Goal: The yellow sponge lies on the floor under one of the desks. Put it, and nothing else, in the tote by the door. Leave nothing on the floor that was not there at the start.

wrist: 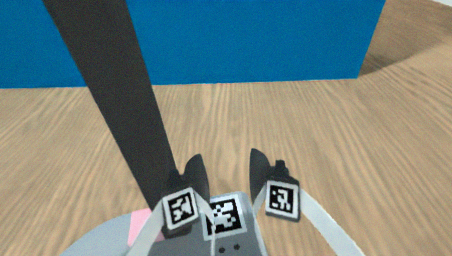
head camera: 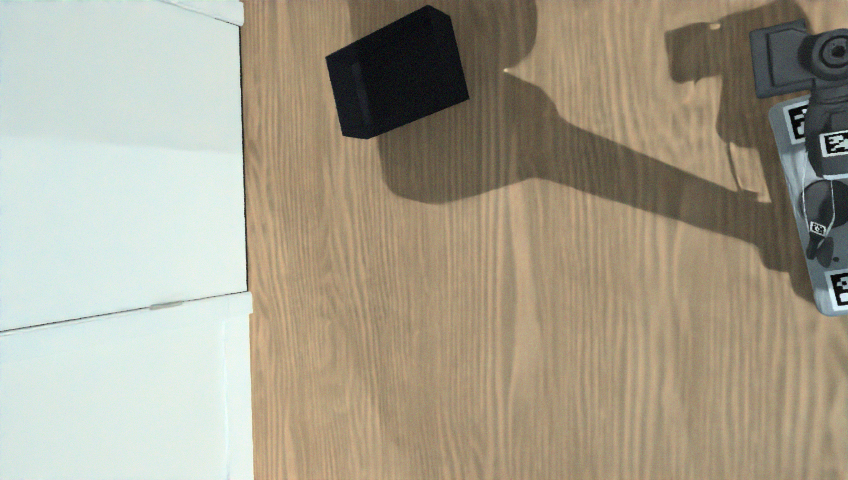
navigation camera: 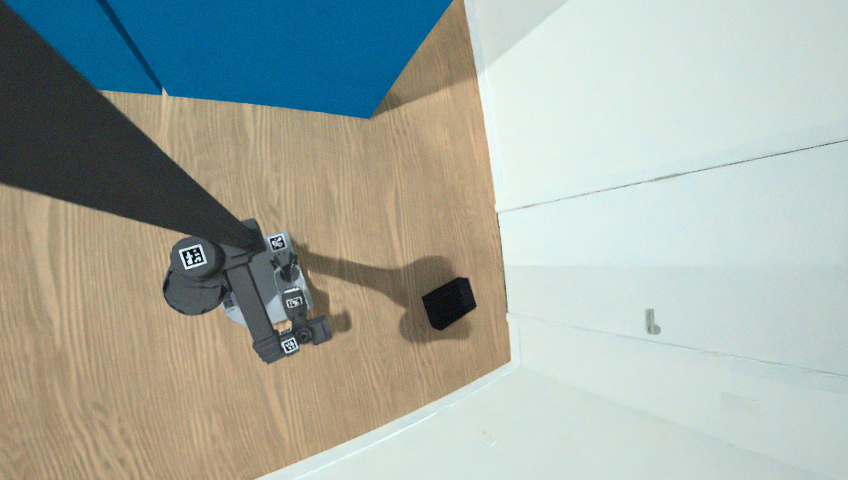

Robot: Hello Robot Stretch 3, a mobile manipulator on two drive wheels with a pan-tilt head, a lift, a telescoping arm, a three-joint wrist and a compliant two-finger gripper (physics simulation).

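The black tote stands on the wooden floor near the white door, at the upper left in the head view and right of the robot in the navigation view. Its inside is too dark to make out. My gripper is open above the robot's base, with a gap between its fingertips and nothing between them. It is some way from the tote. The yellow sponge does not show in these views.
Blue desk panels stand at the top of the navigation and wrist views. The white door and its handle are beyond the tote. White walls meet in a corner near it. The dark mast rises beside the gripper.
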